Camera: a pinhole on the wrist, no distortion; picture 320 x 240 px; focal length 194.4 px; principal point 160.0 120.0 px. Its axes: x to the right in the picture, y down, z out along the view. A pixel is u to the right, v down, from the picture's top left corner.
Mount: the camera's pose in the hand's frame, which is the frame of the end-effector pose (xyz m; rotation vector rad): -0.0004 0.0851 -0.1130 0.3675 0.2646 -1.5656
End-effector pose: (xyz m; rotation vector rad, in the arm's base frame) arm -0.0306 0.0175 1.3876 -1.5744 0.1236 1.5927
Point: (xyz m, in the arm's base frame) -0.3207 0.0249 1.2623
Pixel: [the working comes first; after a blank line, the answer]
In the camera's frame: -0.2623 0.0736 0.2266

outside the picture
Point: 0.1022 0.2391 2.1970
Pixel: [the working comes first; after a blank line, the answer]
In the camera's frame: 0.5249 -0.5152 0.5900

outside the picture
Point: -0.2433 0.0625 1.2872
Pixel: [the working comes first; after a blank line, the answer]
In the camera's frame: -0.1735 0.0853 0.2295

13.1 192.2
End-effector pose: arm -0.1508 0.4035 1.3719 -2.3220 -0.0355 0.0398
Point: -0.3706 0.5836 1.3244
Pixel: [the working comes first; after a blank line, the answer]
In the camera's frame: 0.0514 -0.1884 0.3453

188.9 13.9
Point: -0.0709 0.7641 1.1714
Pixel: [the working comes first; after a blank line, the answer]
In the camera's frame: -0.0310 0.1336 0.5332

148.7 168.7
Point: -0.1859 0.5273 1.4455
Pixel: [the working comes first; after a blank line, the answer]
In the camera's frame: 0.1456 -0.0150 0.2314

282.4 107.4
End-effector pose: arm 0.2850 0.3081 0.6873 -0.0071 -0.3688 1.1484
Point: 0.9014 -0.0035 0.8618
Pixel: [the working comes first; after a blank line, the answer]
In the camera's frame: 0.6719 0.0259 0.4539

outside the picture
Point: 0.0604 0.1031 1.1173
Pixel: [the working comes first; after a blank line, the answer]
In the camera's frame: -0.1921 -0.1019 0.5993

97.7 87.0
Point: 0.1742 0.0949 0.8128
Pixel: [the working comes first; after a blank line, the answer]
In the camera's frame: -0.0254 -0.1720 0.3290

145.0 18.4
